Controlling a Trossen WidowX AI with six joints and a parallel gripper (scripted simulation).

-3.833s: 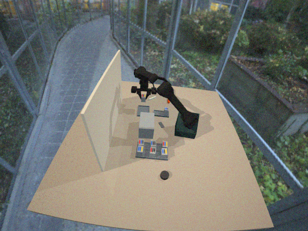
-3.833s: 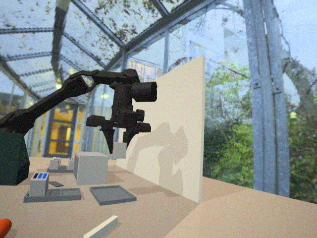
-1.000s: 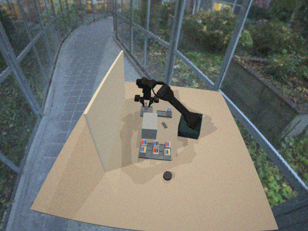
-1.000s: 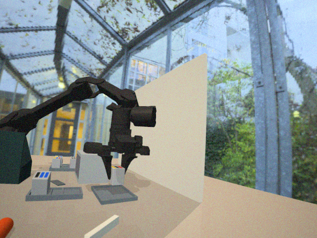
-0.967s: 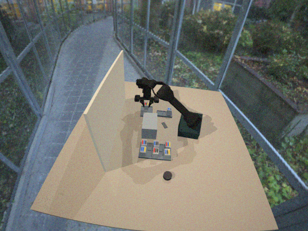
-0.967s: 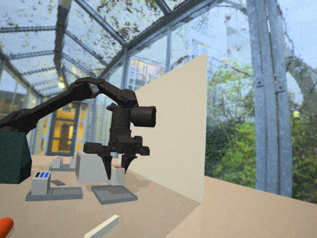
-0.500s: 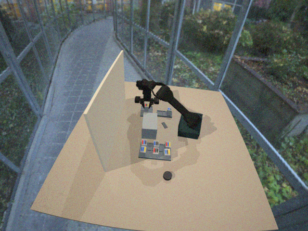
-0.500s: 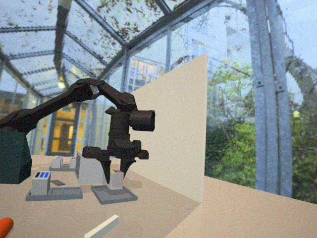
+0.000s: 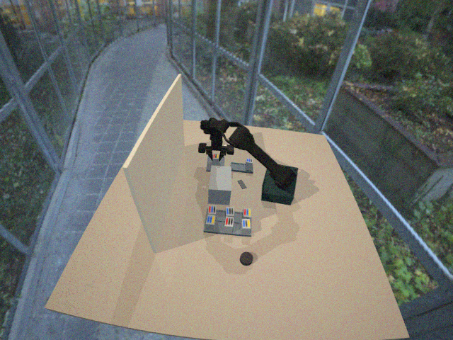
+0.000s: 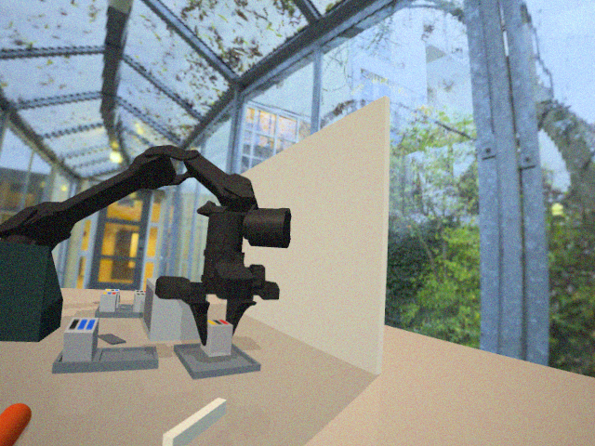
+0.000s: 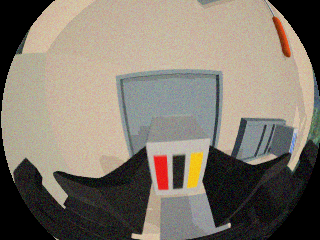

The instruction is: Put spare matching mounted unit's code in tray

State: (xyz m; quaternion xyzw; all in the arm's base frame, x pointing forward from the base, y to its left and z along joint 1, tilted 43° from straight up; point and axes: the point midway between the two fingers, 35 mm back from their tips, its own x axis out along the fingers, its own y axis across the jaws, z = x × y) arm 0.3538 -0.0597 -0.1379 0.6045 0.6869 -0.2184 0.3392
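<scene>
Right now my gripper tip is 20 mm below the grey spare. Also, from my gripper tip: tall beige partition 240 mm to the left, 200 mm above, 160 mm ahead; then grey mounted unit 200 mm to the left, 70 mm behind, 30 mm above; then grey tray 150 mm behind, 20 mm below, 10 mm to the right.
</scene>
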